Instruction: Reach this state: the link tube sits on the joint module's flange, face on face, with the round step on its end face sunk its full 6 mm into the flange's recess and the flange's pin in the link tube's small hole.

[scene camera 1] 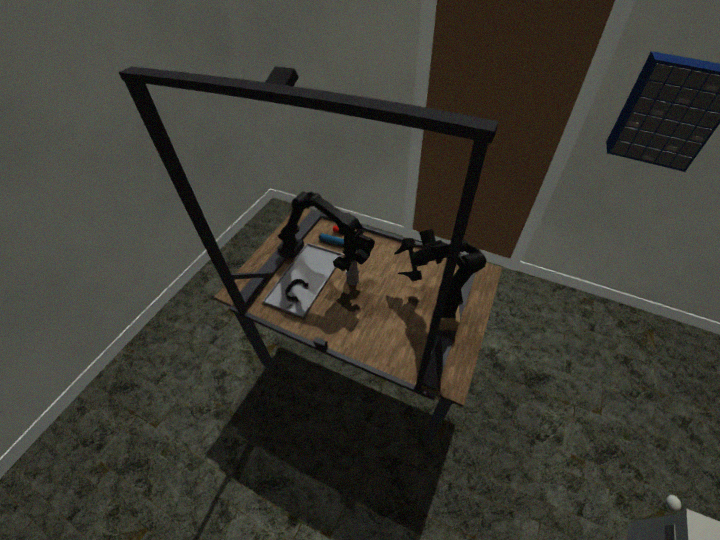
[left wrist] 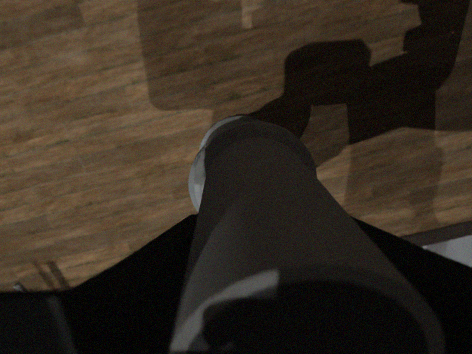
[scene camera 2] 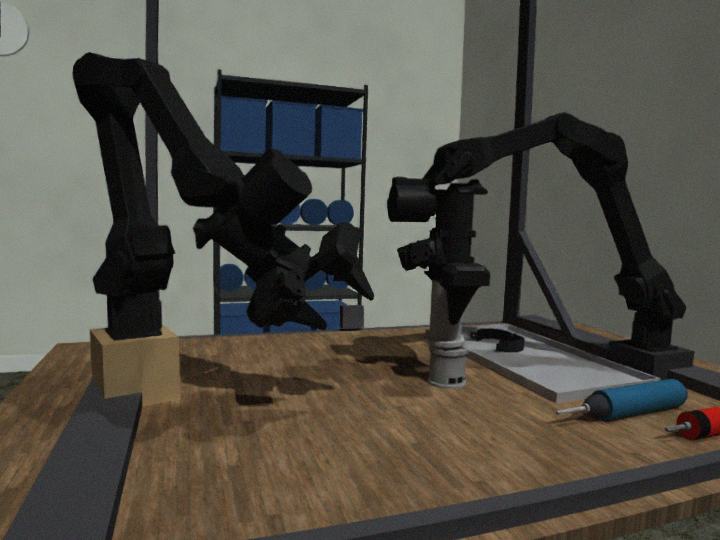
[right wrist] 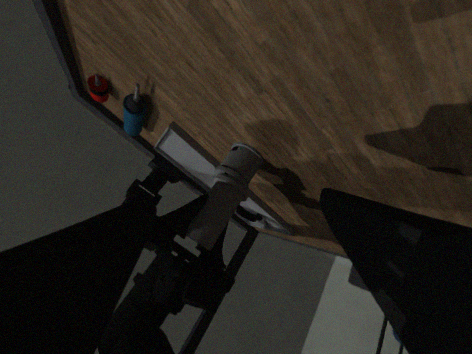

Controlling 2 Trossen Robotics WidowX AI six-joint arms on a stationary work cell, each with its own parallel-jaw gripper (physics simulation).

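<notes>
The grey joint module stands upright on the table; in the left wrist view its pale rim shows left of the tube's lower end. The grey link tube stands on top of the module, end to end, about upright. Whether the step is sunk or the pin is in the hole cannot be told; the seam is too small and partly hidden. My left gripper is shut on the link tube from above. My right gripper is open and empty, off to the side.
A shallow tray lies beside the module, holding a black curved piece. A blue cylindrical tool and a red one lie near the tray. A wooden block is under the right arm's base.
</notes>
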